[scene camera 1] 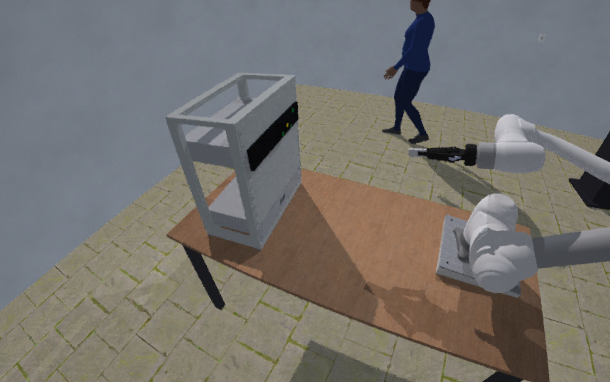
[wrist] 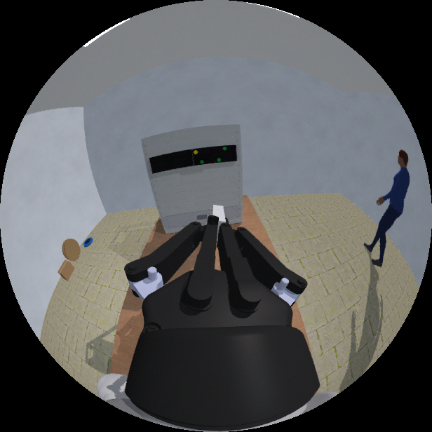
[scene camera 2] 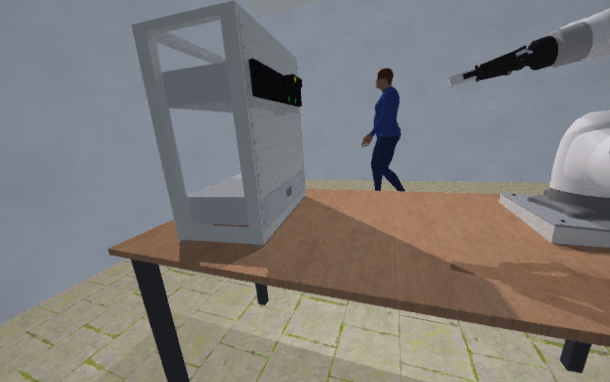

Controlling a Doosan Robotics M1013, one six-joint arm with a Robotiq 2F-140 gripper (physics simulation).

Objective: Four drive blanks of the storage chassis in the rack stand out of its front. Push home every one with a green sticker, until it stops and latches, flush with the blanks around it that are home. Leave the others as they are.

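The storage chassis (scene camera 1: pixel 265 142) (scene camera 2: pixel 270 85) (wrist: pixel 170 163) is a black band across the upper front of the rack. The blank with a yellow sticker (scene camera 1: pixel 287 125) (scene camera 2: pixel 295 79) (wrist: pixel 195 152) appears to stand out in scene camera 2. Three green stickers show in the wrist view: upper right (wrist: pixel 224 148), lower right (wrist: pixel 219 160) and lower middle (wrist: pixel 201 162). Whether their blanks stand out or sit flush is too small to tell. My gripper (scene camera 1: pixel 418 152) (scene camera 2: pixel 456 80) (wrist: pixel 216 213) is shut and empty, well away from the rack's front, with its tips pointing toward the rack.
The pale rack (scene camera 1: pixel 247 200) (scene camera 2: pixel 244 165) (wrist: pixel 235 195) stands on the wooden table (scene camera 1: pixel 340 220) (scene camera 2: pixel 360 240) (wrist: pixel 257 215), with the arm's base plate (scene camera 1: pixel 450 250) (scene camera 2: pixel 530 215) at the other end. A person in blue (scene camera 1: pixel 419 45) (scene camera 2: pixel 387 110) (wrist: pixel 398 187) stands on the floor beyond the table.
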